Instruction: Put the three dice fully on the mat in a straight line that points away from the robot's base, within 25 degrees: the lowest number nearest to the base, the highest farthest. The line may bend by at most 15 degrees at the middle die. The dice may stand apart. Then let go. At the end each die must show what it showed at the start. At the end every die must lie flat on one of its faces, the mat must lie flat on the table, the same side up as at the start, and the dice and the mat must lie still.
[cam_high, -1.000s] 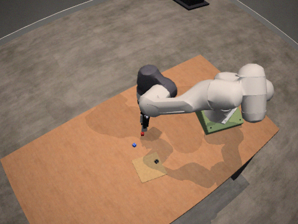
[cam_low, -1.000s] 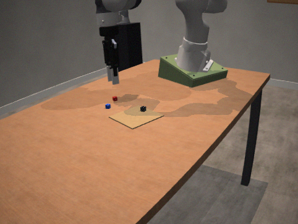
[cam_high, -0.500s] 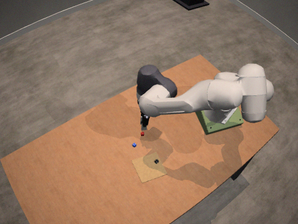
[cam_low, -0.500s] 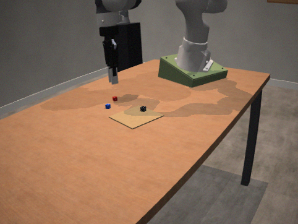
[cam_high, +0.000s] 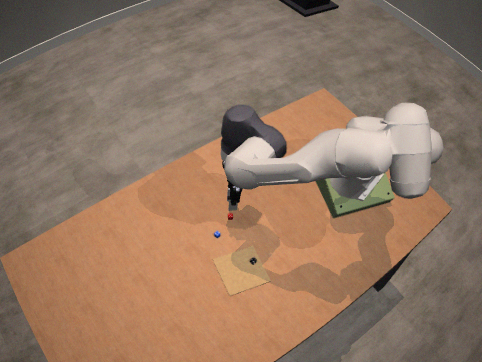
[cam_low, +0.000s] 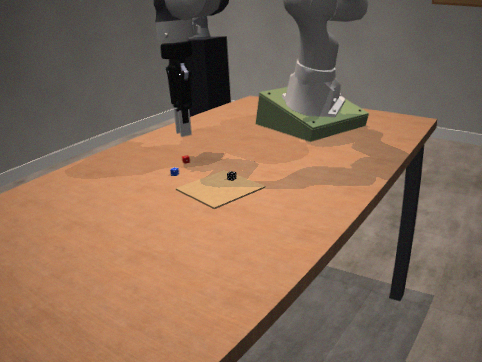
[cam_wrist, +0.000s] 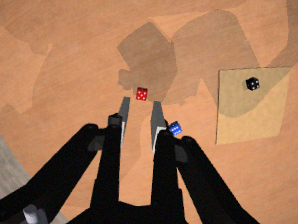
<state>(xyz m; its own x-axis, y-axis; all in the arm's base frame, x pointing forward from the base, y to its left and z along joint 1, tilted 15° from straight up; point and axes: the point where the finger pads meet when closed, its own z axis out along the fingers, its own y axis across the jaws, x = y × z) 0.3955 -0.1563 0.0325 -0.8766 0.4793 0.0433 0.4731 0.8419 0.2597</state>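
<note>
The red die lies 100 mm below my hand. Round my hand: blue die (80 mm ahead, 30 mm to the left, 100 mm below); then tan mat (90 mm ahead, 180 mm to the left, 110 mm below); then black die (40 mm ahead, 180 mm to the left, 100 mm below).
</note>
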